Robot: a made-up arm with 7 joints. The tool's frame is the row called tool. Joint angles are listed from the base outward. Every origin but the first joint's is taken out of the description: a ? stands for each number. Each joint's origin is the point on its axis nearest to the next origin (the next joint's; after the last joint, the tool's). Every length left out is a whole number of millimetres.
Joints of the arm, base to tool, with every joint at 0 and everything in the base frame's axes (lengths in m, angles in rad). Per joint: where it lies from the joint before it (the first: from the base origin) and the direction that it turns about. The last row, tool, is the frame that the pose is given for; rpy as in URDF.
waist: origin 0 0 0.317 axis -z
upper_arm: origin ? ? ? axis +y
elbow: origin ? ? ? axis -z
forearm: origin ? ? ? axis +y
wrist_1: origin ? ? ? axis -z
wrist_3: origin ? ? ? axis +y
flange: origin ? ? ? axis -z
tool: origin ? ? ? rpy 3.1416 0 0
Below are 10 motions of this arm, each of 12 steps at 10 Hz.
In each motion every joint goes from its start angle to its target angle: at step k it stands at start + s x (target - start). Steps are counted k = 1, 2, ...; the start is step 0. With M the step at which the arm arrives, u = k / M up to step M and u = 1 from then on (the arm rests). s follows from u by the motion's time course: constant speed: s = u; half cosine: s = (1 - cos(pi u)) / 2; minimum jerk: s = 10 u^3 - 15 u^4 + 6 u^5.
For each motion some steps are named. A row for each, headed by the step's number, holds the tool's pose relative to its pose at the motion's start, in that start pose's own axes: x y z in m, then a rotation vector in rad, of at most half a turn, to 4 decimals.
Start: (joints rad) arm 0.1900 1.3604 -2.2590 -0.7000 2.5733 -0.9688 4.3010
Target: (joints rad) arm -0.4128 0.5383 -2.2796 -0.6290 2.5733 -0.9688 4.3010
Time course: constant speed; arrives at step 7
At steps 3, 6, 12:
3: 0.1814 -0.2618 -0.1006 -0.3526 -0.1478 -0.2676
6: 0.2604 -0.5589 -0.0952 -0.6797 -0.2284 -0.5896
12: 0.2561 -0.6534 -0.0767 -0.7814 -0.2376 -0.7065

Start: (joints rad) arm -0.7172 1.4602 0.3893 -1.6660 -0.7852 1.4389 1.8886
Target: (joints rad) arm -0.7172 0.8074 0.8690 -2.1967 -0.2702 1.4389 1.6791
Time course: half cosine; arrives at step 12
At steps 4, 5, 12:
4: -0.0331 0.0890 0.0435 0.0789 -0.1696 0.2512
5: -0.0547 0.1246 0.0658 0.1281 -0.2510 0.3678
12: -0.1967 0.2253 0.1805 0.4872 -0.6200 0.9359

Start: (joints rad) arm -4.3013 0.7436 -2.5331 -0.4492 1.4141 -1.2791 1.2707
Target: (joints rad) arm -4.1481 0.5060 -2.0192 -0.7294 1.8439 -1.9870 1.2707
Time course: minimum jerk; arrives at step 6
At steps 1, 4, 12:
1: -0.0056 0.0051 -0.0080 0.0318 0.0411 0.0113
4: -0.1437 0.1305 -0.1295 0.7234 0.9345 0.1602
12: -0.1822 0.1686 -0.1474 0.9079 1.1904 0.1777

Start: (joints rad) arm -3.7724 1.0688 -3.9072 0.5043 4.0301 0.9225 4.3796
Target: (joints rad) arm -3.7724 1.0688 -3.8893 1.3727 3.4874 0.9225 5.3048
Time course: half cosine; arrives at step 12
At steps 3, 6, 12:
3: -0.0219 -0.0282 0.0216 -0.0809 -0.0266 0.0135
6: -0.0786 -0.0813 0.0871 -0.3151 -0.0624 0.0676
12: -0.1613 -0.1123 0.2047 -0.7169 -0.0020 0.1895

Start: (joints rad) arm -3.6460 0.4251 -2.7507 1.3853 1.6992 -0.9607 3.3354
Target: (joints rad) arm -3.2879 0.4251 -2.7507 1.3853 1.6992 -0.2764 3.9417
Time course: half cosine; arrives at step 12
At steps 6, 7, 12:
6: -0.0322 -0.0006 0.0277 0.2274 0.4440 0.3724
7: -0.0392 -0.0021 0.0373 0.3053 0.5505 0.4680
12: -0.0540 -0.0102 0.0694 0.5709 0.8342 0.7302

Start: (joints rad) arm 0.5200 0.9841 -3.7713 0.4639 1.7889 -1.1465 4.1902
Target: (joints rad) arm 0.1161 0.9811 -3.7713 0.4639 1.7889 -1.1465 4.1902
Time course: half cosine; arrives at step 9
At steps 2, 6, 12:
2: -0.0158 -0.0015 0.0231 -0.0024 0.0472 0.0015
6: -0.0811 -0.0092 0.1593 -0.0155 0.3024 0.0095
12: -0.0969 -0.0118 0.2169 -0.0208 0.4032 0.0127

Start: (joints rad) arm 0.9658 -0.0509 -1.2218 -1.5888 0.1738 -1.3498 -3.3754
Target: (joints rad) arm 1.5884 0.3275 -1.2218 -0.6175 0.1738 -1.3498 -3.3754
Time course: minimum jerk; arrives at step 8
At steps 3, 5, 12:
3: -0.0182 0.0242 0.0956 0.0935 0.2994 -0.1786
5: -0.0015 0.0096 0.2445 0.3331 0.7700 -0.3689
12: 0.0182 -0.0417 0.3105 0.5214 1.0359 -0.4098

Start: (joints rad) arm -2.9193 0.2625 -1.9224 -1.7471 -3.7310 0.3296 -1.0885
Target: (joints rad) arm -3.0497 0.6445 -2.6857 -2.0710 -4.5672 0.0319 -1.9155
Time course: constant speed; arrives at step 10
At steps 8, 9, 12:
8: 0.2712 0.2268 -0.0330 0.4668 -0.1411 -0.8023
9: 0.2896 0.2631 -0.0265 0.5359 -0.0878 -0.8935
12: 0.3039 0.2997 -0.0181 0.5987 -0.0185 -0.9800

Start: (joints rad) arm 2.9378 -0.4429 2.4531 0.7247 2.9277 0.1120 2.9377
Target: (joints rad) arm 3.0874 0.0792 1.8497 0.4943 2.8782 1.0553 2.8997
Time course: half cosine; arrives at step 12
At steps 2, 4, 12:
2: -0.0213 -0.0322 0.0074 -0.0610 0.0887 -0.0227
4: -0.0753 -0.1185 0.0386 -0.2248 0.3235 -0.0965
12: -0.1979 -0.4065 0.2849 -0.8088 1.1253 -0.6010

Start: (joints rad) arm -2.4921 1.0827 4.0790 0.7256 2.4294 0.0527 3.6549
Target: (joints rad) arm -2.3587 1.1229 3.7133 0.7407 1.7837 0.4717 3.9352
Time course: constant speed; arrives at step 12
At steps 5, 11, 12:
5: -0.0314 -0.0388 0.0170 0.0281 0.1316 -0.2441
11: -0.0589 -0.0824 0.0438 0.1200 0.1771 -0.5322
12: -0.0622 -0.0898 0.0489 0.1393 0.1709 -0.5778

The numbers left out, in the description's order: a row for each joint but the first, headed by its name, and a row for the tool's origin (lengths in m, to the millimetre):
upper_arm: 0 -0.013 0
elbow: 0 0 0.463
forearm: 0 -0.015 0
wrist_1: 0 0 0.306
wrist_3: 0 0 0
flange: 0 0 0.076
tool: 0 0 0

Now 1 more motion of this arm.
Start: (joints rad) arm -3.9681 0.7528 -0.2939 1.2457 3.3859 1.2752 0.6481
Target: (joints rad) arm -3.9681 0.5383 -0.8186 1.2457 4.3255 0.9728 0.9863
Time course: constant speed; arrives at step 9
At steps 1, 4, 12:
1: 0.0267 0.0119 -0.0109 0.0782 -0.0678 0.0199
4: 0.1137 0.0416 -0.0354 0.2772 -0.3106 0.1211
12: 0.2694 0.0696 -0.0466 0.4500 -0.8058 0.4210

